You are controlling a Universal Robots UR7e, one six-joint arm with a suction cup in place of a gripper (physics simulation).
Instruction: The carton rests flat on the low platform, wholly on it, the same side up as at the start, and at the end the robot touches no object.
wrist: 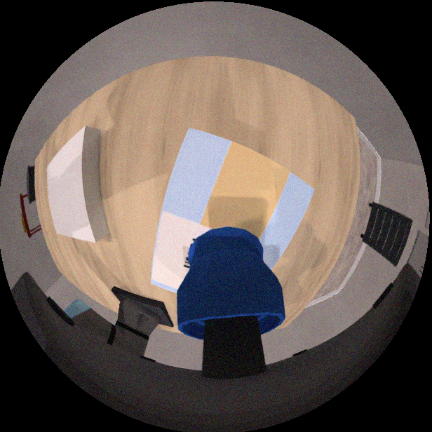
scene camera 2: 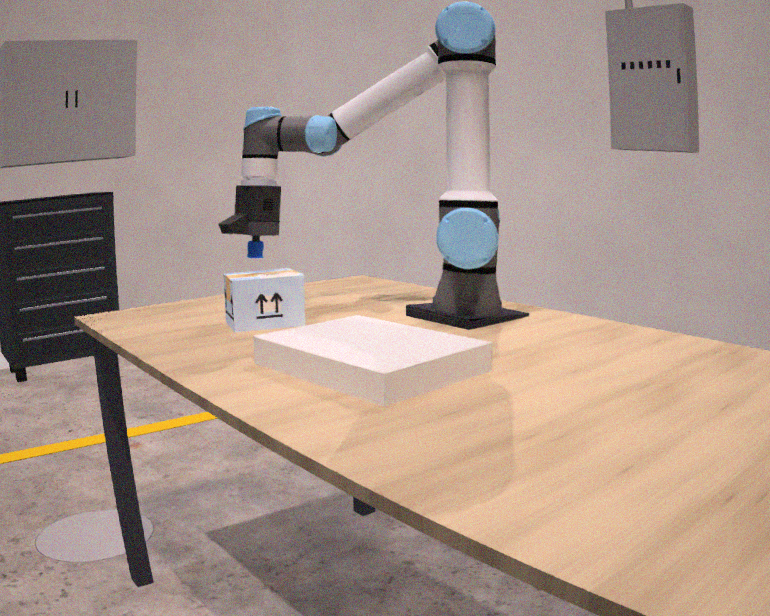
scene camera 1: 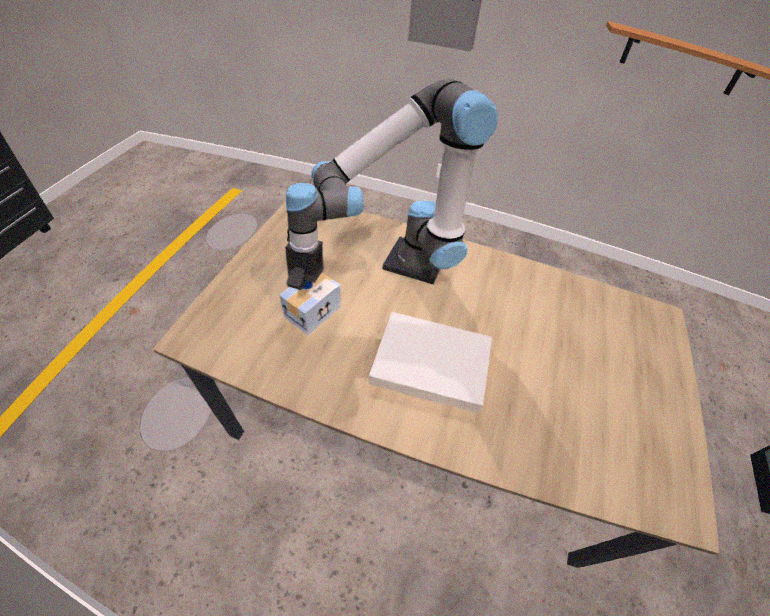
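Where they show: hand at its tool point: (scene camera 2: 255, 257) (scene camera 1: 306, 285); arm's base at its link origin: (scene camera 2: 466, 309) (scene camera 1: 417, 259).
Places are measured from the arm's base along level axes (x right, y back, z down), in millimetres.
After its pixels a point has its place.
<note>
The carton (scene camera 1: 310, 304) @[x 239, y -400, z -91 mm] (scene camera 2: 268, 301) @[x 214, y -367, z -41 mm] (wrist: 195, 185) is a light blue box with an orange tape strip and a white label on top and two up arrows on one side. It stands upright on the table, beside the platform and apart from it. The low platform (scene camera 1: 431, 359) @[x -143, y -431, z -32 mm] (scene camera 2: 372, 346) @[x -187, y -441, z -31 mm] (wrist: 67, 195) is a flat white slab. My gripper, a blue suction cup (scene camera 1: 307, 285) (scene camera 2: 255, 249) (wrist: 227, 250), is open and holds nothing. It hangs a short way above the carton's top, with a gap showing in the second scene view. In the wrist view the cup hides part of the label.
The wooden table (scene camera 1: 577, 385) @[x -604, y -351, z 17 mm] (scene camera 2: 577, 436) @[x -579, y -451, z 17 mm] (wrist: 145, 120) carries all of this. The arm's dark base plate (scene camera 1: 411, 260) @[x 11, y -64, z -47 mm] (scene camera 2: 467, 313) @[x -50, y -56, z -7 mm] stands behind the platform. A black drawer cabinet (scene camera 2: 57, 276) (wrist: 387, 232) stands on the floor beyond the table.
</note>
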